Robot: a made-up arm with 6 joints.
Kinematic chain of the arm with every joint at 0, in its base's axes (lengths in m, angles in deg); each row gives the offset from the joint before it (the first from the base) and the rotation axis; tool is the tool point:
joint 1: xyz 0 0 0.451 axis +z
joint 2: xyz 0 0 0 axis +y
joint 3: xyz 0 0 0.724 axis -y
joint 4: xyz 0 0 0 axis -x
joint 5: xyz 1.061 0 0 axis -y
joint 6: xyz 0 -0.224 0 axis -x
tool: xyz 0 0 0
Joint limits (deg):
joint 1: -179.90..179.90
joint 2: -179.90..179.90
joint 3: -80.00..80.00
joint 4: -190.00..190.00
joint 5: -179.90..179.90
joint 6: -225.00..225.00
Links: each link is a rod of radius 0.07 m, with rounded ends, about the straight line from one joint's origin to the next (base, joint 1, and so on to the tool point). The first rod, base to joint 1, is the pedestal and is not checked.
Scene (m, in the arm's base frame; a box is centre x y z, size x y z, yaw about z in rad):
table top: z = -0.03
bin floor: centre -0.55 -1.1 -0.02 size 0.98 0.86 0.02 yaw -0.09
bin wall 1: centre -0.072 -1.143 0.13 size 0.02 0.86 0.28 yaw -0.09
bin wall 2: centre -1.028 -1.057 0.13 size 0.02 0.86 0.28 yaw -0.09
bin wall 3: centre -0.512 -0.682 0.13 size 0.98 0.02 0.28 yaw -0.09
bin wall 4: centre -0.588 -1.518 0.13 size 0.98 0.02 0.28 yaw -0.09
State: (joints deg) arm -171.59 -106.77 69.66 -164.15 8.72 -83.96
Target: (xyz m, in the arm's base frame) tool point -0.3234 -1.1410 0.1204
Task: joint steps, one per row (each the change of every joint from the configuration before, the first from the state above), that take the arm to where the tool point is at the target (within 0.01 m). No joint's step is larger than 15 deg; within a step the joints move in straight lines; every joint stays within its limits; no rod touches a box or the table.
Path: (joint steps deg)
1: 5.09 13.82 -6.47 0.95 0.00 0.00
2: 5.10 13.81 -6.47 0.96 0.00 0.00
3: 5.09 13.82 -6.47 0.95 0.00 0.00
4: 5.09 13.82 -6.47 0.95 0.00 0.00
5: 5.09 13.81 -6.47 0.95 0.00 0.00
6: 5.10 13.82 -6.47 0.96 0.00 0.00
7: 5.09 13.82 -6.47 0.95 0.00 0.00
8: 5.09 13.82 -6.47 0.95 0.00 0.00
9: 5.09 13.81 -6.47 0.95 0.00 0.00
10: 5.10 13.82 -6.47 0.96 0.00 0.00
11: 5.09 13.82 -6.47 0.95 0.00 0.00

